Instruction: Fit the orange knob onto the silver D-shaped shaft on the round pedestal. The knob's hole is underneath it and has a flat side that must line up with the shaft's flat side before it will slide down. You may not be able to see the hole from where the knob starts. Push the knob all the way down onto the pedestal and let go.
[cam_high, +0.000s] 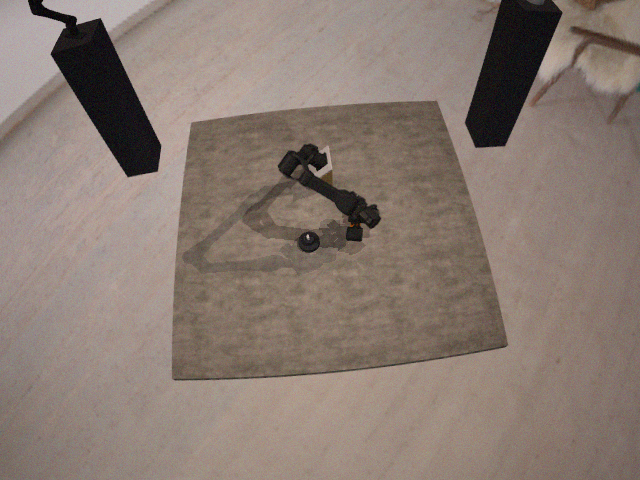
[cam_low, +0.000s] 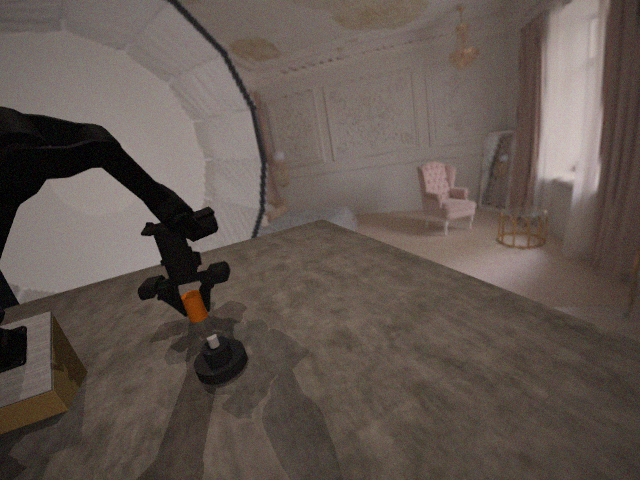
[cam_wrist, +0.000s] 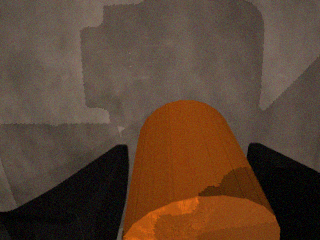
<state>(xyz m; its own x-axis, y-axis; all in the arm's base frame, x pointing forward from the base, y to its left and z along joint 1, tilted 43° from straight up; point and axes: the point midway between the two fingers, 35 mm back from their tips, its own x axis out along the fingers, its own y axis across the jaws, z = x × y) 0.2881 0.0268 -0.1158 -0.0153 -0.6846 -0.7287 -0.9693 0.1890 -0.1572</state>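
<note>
The orange knob lies 30 mm above my gripper tip. From my gripper tip the other things lie so: black round pedestal: 30 mm ahead, 190 mm to the right, 20 mm above.
</note>
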